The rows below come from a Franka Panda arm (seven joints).
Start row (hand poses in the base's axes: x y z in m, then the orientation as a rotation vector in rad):
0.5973, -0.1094, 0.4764, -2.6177, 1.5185, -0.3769
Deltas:
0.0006, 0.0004, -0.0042, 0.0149, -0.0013, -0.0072
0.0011, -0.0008, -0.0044, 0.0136, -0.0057, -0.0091
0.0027, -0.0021, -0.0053, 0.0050, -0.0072, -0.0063
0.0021, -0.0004, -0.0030, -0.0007, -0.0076, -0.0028
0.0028, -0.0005, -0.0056, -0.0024, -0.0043, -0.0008
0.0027, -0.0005, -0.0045, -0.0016, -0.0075, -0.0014
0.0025, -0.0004, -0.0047, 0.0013, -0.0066, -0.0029
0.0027, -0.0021, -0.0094, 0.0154, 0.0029, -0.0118
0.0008, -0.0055, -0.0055, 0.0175, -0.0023, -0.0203
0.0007, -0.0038, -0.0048, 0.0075, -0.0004, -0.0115
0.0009, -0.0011, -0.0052, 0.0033, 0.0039, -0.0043
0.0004, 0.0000, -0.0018, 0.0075, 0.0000, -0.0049
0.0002, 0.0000, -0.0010, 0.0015, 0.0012, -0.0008
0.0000, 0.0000, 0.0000, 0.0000, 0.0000, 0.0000
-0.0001, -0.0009, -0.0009, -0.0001, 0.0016, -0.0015
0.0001, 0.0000, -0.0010, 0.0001, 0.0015, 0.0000
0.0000, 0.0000, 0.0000, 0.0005, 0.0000, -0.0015
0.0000, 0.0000, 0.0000, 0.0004, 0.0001, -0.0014
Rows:
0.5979, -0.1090, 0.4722, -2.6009, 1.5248, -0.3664
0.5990, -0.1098, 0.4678, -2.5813, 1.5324, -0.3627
0.6017, -0.1119, 0.4625, -2.5691, 1.5375, -0.3679
0.6038, -0.1123, 0.4595, -2.5633, 1.5389, -0.3781
0.6066, -0.1128, 0.4539, -2.5621, 1.5390, -0.3855
0.6093, -0.1133, 0.4494, -2.5580, 1.5387, -0.3962
0.6118, -0.1137, 0.4447, -2.5512, 1.5401, -0.4034
0.6145, -0.1158, 0.4353, -2.5335, 1.5538, -0.3879
0.6153, -0.1213, 0.4298, -2.5052, 1.5763, -0.3779
0.6160, -0.1251, 0.4250, -2.4914, 1.5897, -0.3733
0.6169, -0.1262, 0.4198, -2.4882, 1.5961, -0.3663
0.6173, -0.1262, 0.4180, -2.4792, 1.6009, -0.3603
0.6175, -0.1262, 0.4170, -2.4782, 1.6021, -0.3577
0.6175, -0.1262, 0.4170, -2.4782, 1.6021, -0.3577
0.6174, -0.1271, 0.4161, -2.4781, 1.6047, -0.3561
0.6175, -0.1271, 0.4151, -2.4789, 1.6052, -0.3542
0.6175, -0.1271, 0.4151, -2.4775, 1.6070, -0.3540
0.6175, -0.1271, 0.4151, -2.4763, 1.6088, -0.3537

